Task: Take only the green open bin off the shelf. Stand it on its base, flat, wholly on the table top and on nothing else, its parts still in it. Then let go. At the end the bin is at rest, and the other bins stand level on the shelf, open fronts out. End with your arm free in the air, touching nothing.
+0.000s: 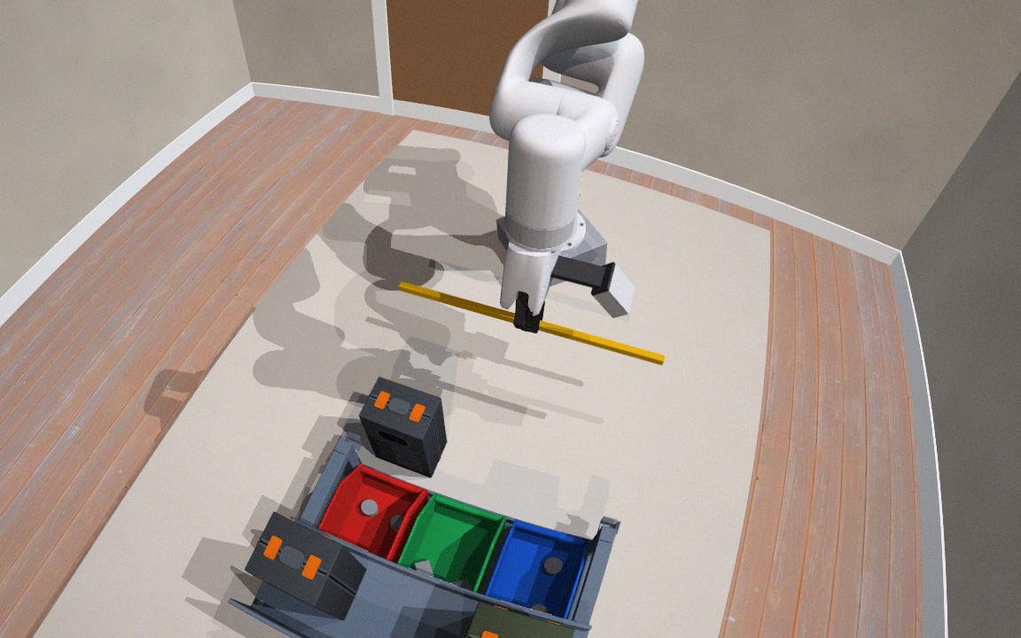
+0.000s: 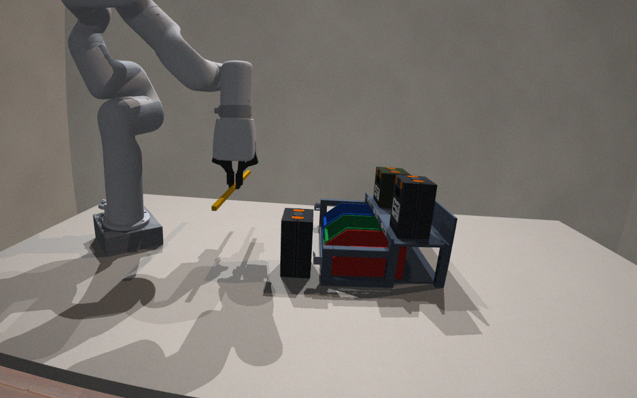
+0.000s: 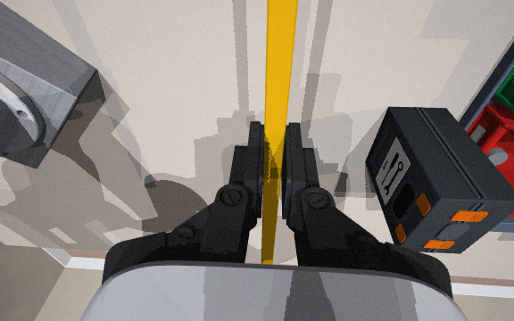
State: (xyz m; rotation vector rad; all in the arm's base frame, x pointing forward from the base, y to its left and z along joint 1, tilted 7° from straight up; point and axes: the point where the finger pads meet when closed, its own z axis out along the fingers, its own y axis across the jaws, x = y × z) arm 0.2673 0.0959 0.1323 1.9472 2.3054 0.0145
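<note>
Right now the yellow bar is 2 cm below my hand. Also, from my hand: green bin 31 cm ahead, 13 cm below, 5 cm to the left; red bin 33 cm ahead, 13 cm below, 6 cm to the right; black case 18 cm ahead, 11 cm below, 9 cm to the right.
</note>
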